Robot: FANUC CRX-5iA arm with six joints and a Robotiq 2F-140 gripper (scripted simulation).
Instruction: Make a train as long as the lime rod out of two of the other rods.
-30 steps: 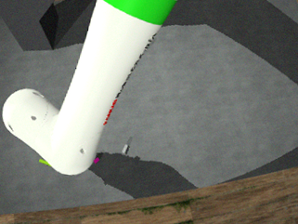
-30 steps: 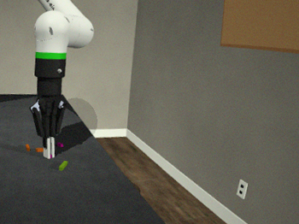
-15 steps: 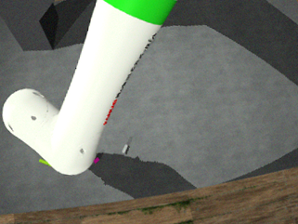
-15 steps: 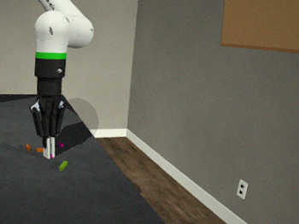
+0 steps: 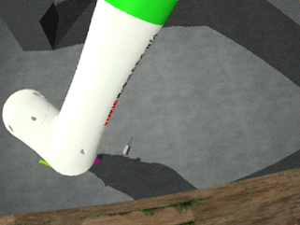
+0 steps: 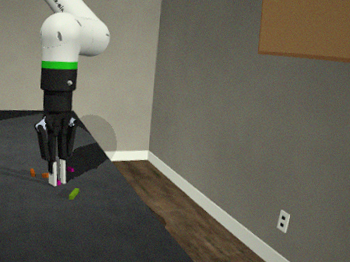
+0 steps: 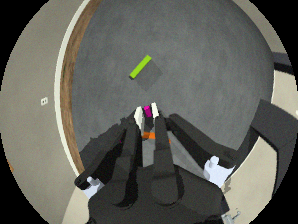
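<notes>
The grey rod lies 20 cm to the left of my hand and 3 cm below it. The rest, counted from my hand: lime rod 4 cm ahead, 8 cm to the right, 3 cm below.
</notes>
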